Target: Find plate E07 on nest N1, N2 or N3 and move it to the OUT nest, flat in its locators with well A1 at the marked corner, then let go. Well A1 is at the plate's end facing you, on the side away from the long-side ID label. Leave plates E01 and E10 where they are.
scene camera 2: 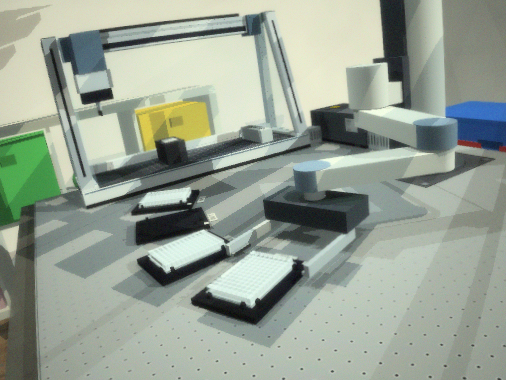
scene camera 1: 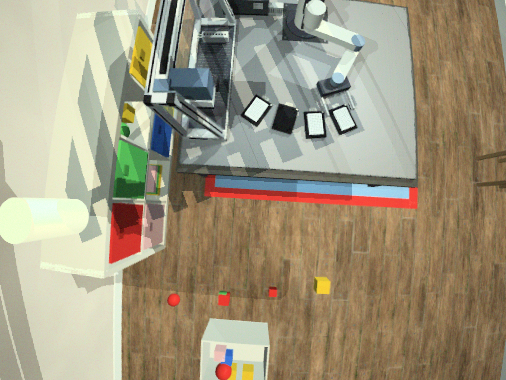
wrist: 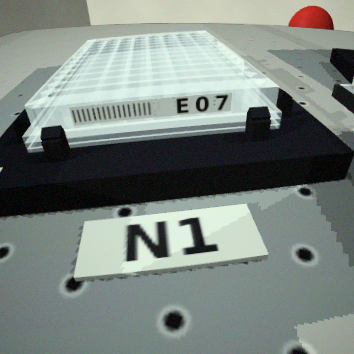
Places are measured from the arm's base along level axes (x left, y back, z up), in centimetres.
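Where they show: gripper, fingertip midpoint: [scene camera 2: 264,260] [scene camera 1: 341,112] [wrist: 154,73].
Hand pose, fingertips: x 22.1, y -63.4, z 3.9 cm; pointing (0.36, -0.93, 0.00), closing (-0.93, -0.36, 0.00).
Note:
After its pixels a point has its place.
Plate E07 [scene camera 1: 343,119] @[x 23.6, y -67.8, z 3.9 cm] [scene camera 2: 252,277] @[x 25.4, y -67.4, z 3.8 cm] [wrist: 165,65] @[x 22.2, y -64.7, z 3.9 cm] sits flat between the locators of black nest N1 [scene camera 2: 265,310] @[x 31.9, y -69.1, z 2.1 cm] [wrist: 175,170] @[x 19.9, y -59.7, z 2.4 cm]. Its barcode and ID face the wrist camera, above the N1 label [wrist: 170,240] @[x 19.5, y -58.1, z 1.5 cm]. My gripper [scene camera 1: 340,108] @[x 22.1, y -63.4, z 3.9 cm] [scene camera 2: 266,260] @[x 22.1, y -63.4, z 3.9 cm] is open and empty, its fingertips apart at the arm-side end of nest N1. Two more white plates, one [scene camera 1: 315,124] @[x 6.8, y -72.1, z 3.4 cm] [scene camera 2: 187,250] @[x 8.7, y -72.1, z 3.8 cm] beside N1 and one [scene camera 1: 257,110] @[x -27.9, y -66.1, z 3.9 cm] [scene camera 2: 165,198] @[x -25.9, y -65.8, z 3.8 cm] farthest along the row, sit on black nests; their IDs are unreadable. A bare black nest [scene camera 1: 285,118] @[x -11.1, y -69.4, z 2.5 cm] [scene camera 2: 172,225] @[x -9.1, y -69.5, z 2.5 cm] lies between them; its label is unreadable.
A gantry frame [scene camera 1: 167,50] @[x -63.4, y -63.3, z 51.9 cm] [scene camera 2: 170,37] @[x -62.3, y -44.4, z 46.4 cm] with a blue tool head [scene camera 1: 192,82] @[x -52.3, y -76.0, z 50.1 cm] [scene camera 2: 87,52] @[x -46.5, y -74.2, z 44.4 cm] stands beyond the farthest nest. A dark box [scene camera 2: 171,150] @[x -51.5, y -54.6, z 10.8 cm] stands on its deck. The neighbouring nest is close beside N1. A black controller box [scene camera 2: 337,125] @[x -39.0, y 3.5, z 8.1 cm] stands near the arm's base.

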